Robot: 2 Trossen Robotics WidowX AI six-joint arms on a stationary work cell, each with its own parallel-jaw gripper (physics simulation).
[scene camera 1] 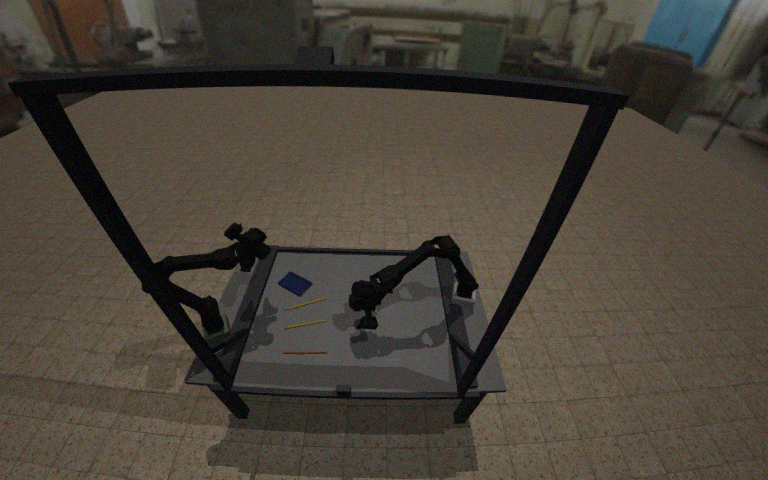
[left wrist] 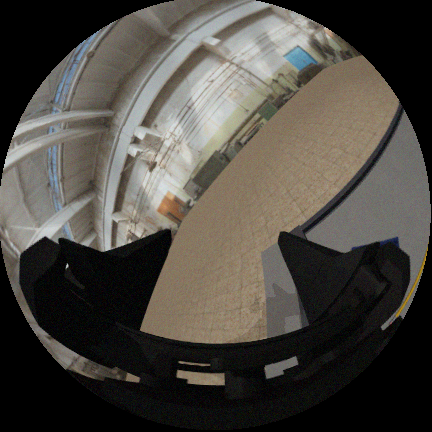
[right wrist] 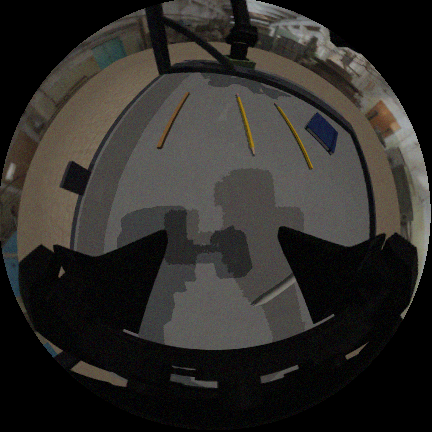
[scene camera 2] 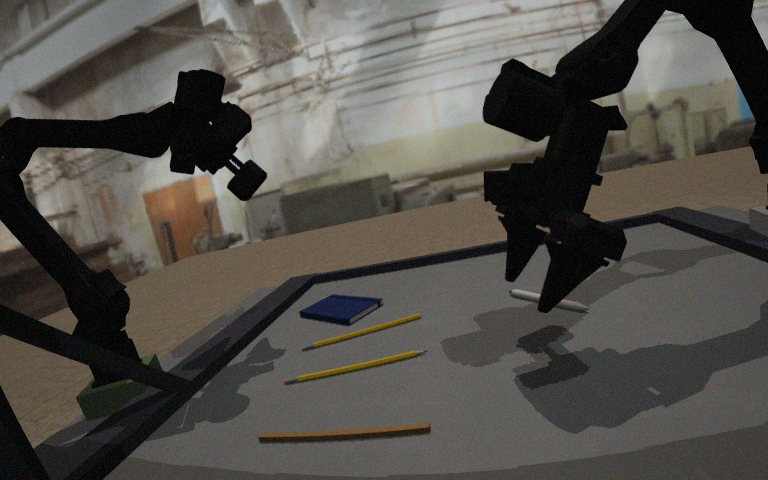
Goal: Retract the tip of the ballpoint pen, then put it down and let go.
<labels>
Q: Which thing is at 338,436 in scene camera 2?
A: An orange pencil.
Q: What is the left gripper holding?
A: Nothing.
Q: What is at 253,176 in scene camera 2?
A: The left gripper.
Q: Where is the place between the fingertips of the left gripper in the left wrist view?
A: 226,236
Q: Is the left gripper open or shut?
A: Open.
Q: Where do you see a raised dark rim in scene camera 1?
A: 231,355
</labels>
